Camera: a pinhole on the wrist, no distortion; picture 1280 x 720 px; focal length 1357.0 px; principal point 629.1 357.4 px. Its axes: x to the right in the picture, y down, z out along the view. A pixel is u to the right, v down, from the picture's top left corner.
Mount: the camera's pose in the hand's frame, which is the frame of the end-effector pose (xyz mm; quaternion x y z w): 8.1 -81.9 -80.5 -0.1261 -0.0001 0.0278 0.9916
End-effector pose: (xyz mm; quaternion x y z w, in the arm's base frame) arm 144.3 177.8 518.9 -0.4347 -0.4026 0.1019 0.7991
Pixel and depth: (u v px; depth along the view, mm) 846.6 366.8 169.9
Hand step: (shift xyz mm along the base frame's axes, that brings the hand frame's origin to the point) -45.7 46.5 72.3
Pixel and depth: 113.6 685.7 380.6
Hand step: -271.4 145.8 -74.0
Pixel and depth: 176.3 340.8 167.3
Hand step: -100.7 -1.7 32.5
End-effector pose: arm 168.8 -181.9 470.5 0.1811 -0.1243 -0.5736 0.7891
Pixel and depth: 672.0 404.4 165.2
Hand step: -57.7 -32.0 55.4
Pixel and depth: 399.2 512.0 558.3
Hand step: -110.8 57.0 451.8
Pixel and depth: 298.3 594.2 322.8
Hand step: -69.8 54.4 219.2
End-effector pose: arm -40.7 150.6 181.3 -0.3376 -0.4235 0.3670 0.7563
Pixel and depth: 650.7 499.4 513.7
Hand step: -381.4 138.4 89.2
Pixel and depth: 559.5 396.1 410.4
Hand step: -293.5 64.4 98.0
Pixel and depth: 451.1 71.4 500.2
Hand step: -386.3 8.3 207.5
